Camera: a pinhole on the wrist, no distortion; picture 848 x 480 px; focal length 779.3 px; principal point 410.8 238.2 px. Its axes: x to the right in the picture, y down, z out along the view. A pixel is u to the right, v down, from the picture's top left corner.
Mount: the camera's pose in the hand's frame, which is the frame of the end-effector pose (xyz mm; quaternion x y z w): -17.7 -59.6 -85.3 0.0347 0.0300 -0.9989 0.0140
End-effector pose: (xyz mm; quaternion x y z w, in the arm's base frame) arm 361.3 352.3 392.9 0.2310 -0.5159 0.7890 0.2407
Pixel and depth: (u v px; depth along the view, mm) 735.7 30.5 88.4
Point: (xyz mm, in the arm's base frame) 435.3 357.1 385.8
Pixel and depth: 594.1 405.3 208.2
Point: 509.5 275.3 469.1
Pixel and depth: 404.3 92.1 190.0
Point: 419.1 262.4 437.7
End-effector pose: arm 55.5 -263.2 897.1 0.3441 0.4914 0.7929 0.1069
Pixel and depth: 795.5 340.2 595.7
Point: 597.7 -10.4 723.8
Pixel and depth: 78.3 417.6 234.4
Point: 83.2 -59.8 862.8
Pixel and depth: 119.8 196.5 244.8
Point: 111.7 -88.5 918.0
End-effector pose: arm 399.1 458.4 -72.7 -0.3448 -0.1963 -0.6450 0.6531
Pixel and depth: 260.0 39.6 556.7
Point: 544.5 762.6 282.8
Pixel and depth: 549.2 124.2 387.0
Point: 417.1 751.4 57.2
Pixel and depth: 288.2 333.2 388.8
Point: 331.8 668.1 173.3
